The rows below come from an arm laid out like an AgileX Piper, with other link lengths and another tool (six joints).
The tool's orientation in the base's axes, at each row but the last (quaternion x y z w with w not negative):
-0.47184, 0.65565, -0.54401, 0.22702
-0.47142, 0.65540, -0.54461, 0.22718
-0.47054, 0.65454, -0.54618, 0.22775
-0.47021, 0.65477, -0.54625, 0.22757
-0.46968, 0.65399, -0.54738, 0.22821
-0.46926, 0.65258, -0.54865, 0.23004
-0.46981, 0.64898, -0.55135, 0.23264
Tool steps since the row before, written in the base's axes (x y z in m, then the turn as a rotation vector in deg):
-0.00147, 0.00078, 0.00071, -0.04, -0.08, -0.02
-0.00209, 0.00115, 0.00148, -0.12, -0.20, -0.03
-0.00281, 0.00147, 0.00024, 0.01, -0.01, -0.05
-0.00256, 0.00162, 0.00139, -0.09, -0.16, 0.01
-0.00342, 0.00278, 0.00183, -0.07, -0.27, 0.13
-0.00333, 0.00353, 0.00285, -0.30, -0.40, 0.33
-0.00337, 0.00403, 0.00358, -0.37, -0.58, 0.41
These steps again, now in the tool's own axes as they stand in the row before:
0.00014, -0.00014, -0.00180, 0.08, 0.04, 0.01
0.00027, -0.00064, -0.00272, 0.22, 0.08, 0.01
0.00005, 0.00075, -0.00309, -0.01, 0.04, 0.03
0.00006, -0.00042, -0.00331, 0.18, 0.03, 0.00
-0.00045, -0.00057, -0.00472, 0.29, -0.08, 0.04
-0.00093, -0.00161, -0.00531, 0.55, -0.18, -0.14
-0.00120, -0.00235, -0.00578, 0.76, -0.22, -0.13

